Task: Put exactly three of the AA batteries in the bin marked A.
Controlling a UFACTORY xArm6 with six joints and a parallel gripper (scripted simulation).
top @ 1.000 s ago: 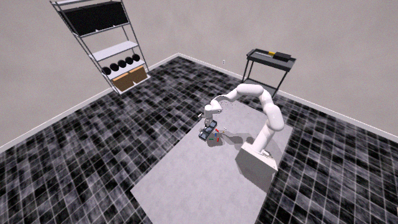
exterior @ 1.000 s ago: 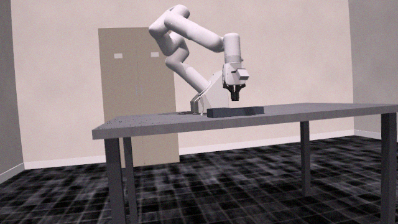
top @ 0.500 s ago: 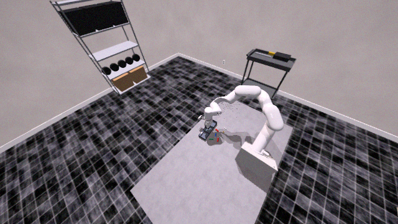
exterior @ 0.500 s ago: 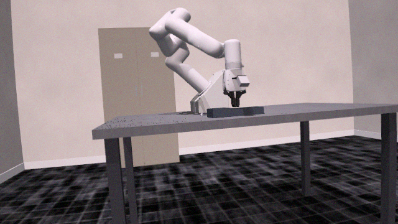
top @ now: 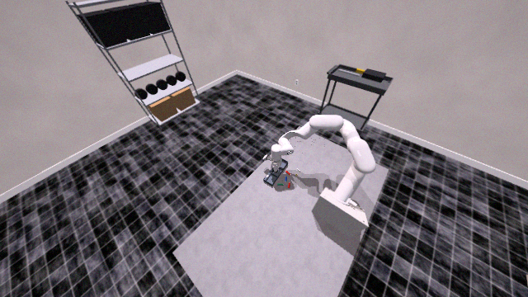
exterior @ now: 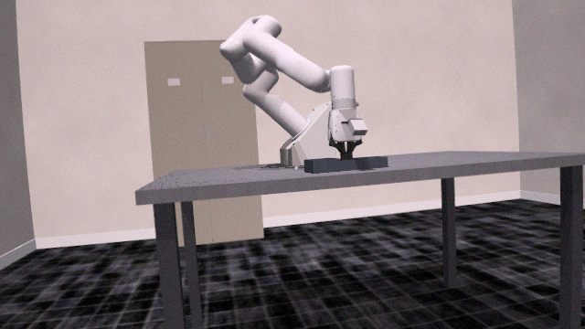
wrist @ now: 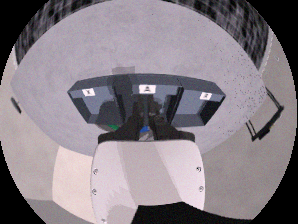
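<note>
My gripper is now 2 cm above the dark two-compartment bin. Also, from my hand: green AA battery 11 cm behind, 6 cm to the left, 3 cm below; red battery 8 cm behind, 7 cm to the right, 3 cm below; blue AA battery 11 cm behind, 1 cm to the right, 3 cm below.
</note>
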